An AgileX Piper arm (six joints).
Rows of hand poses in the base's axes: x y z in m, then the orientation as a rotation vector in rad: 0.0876, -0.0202, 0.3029, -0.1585, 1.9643, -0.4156; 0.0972, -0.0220, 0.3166, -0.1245, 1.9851, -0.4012; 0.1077, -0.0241, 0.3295, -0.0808, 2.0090, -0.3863; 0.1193, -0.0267, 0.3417, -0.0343, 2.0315, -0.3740; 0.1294, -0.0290, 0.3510, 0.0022, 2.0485, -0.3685; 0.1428, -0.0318, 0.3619, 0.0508, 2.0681, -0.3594; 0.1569, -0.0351, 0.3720, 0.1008, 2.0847, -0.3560; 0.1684, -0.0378, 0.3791, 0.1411, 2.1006, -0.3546; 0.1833, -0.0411, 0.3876, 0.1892, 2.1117, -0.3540; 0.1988, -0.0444, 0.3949, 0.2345, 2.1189, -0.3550; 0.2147, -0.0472, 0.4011, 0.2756, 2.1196, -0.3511; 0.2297, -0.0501, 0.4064, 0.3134, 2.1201, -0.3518; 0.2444, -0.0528, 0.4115, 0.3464, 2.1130, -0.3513; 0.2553, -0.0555, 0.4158, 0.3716, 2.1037, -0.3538; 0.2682, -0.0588, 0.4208, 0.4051, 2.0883, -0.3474; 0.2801, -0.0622, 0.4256, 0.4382, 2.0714, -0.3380
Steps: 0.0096, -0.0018, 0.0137, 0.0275, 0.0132, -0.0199; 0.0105, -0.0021, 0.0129, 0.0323, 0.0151, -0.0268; 0.0116, -0.0026, 0.0122, 0.0313, 0.0142, -0.0297; 0.0101, -0.0023, 0.0093, 0.0214, 0.0113, -0.0250; 0.0134, -0.0028, 0.0109, 0.0292, 0.0126, -0.0322; 0.0141, -0.0033, 0.0101, 0.0252, 0.0108, -0.0353; 0.0115, -0.0027, 0.0071, 0.0196, 0.0119, -0.0291; 0.0149, -0.0033, 0.0085, 0.0213, 0.0073, -0.0346; 0.0155, -0.0033, 0.0073, 0.0184, 0.0045, -0.0331; 0.0159, -0.0028, 0.0062, 0.0189, -0.0019, -0.0279; 0.0150, -0.0029, 0.0053, 0.0144, -0.0007, -0.0274; 0.0147, -0.0027, 0.0051, 0.0119, -0.0078, -0.0236; 0.0109, -0.0027, 0.0043, 0.0063, -0.0089, -0.0193; 0.0129, -0.0033, 0.0050, 0.0145, -0.0166, -0.0219; 0.0119, -0.0034, 0.0048, 0.0161, -0.0184, -0.0207
